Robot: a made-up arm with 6 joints. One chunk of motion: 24 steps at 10 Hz.
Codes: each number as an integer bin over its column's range. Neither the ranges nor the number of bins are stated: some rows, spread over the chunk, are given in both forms.
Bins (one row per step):
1: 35 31 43 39 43 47
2: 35 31 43 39 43 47
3: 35 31 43 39 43 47
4: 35 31 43 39 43 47
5: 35 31 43 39 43 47
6: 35 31 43 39 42 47
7: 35 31 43 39 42 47
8: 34 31 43 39 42 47
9: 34 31 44 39 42 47
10: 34 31 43 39 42 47
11: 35 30 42 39 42 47
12: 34 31 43 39 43 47
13: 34 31 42 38 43 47
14: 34 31 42 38 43 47
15: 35 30 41 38 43 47
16: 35 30 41 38 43 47
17: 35 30 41 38 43 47
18: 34 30 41 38 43 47
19: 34 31 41 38 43 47
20: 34 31 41 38 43 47
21: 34 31 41 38 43 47
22: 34 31 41 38 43 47
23: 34 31 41 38 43 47
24: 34 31 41 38 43 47
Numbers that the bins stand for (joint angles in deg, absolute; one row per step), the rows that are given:
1: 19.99 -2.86 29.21 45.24 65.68 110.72
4: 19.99 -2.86 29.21 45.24 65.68 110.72
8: 14.28 -2.86 29.21 45.24 59.97 110.72
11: 19.99 -8.57 26.67 45.24 59.97 110.72
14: 14.28 -2.86 26.67 39.21 65.68 110.72
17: 19.99 -8.57 24.13 39.21 65.68 110.72
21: 14.28 -2.86 24.13 39.21 65.68 110.72
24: 14.28 -2.86 24.13 39.21 65.68 110.72
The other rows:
2: 19.99 -2.86 29.21 45.24 65.68 110.72
3: 19.99 -2.86 29.21 45.24 65.68 110.72
5: 19.99 -2.86 29.21 45.24 65.68 110.72
6: 19.99 -2.86 29.21 45.24 59.97 110.72
7: 19.99 -2.86 29.21 45.24 59.97 110.72
9: 14.28 -2.86 31.75 45.24 59.97 110.72
10: 14.28 -2.86 29.21 45.24 59.97 110.72
12: 14.28 -2.86 29.21 45.24 65.68 110.72
13: 14.28 -2.86 26.67 39.21 65.68 110.72
15: 19.99 -8.57 24.13 39.21 65.68 110.72
16: 19.99 -8.57 24.13 39.21 65.68 110.72
18: 14.28 -8.57 24.13 39.21 65.68 110.72
19: 14.28 -2.86 24.13 39.21 65.68 110.72
20: 14.28 -2.86 24.13 39.21 65.68 110.72
22: 14.28 -2.86 24.13 39.21 65.68 110.72
23: 14.28 -2.86 24.13 39.21 65.68 110.72

